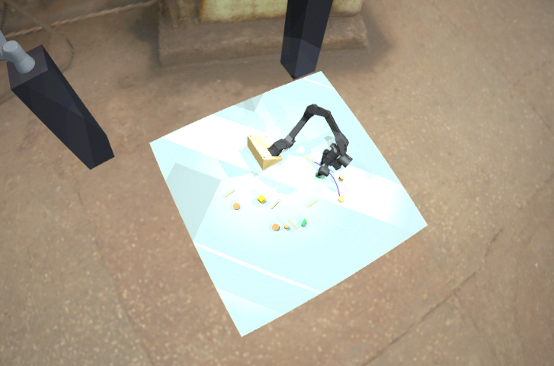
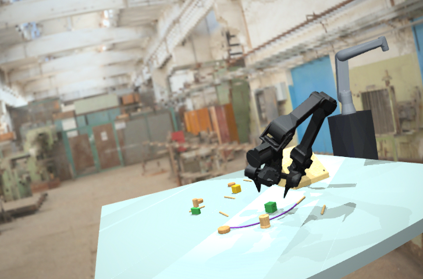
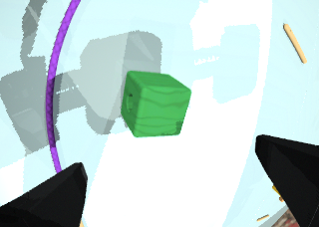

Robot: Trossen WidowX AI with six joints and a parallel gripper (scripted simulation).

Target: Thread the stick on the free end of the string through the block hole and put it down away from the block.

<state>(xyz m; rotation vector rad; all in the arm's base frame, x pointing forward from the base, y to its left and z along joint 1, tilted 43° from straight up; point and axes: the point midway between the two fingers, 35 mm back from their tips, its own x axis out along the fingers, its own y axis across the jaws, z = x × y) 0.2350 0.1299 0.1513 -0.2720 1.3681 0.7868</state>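
The green cube lies 40 mm below my gripper tip and 10 mm ahead of it. The rest, counted from my gripper tip: thin wooden stick (100 mm behind, 50 mm below, 10 mm to the left); then round wooden button (210 mm ahead, 50 mm below, 40 mm to the left); then yellow cube (380 mm to the right, 40 mm below, 30 mm behind).
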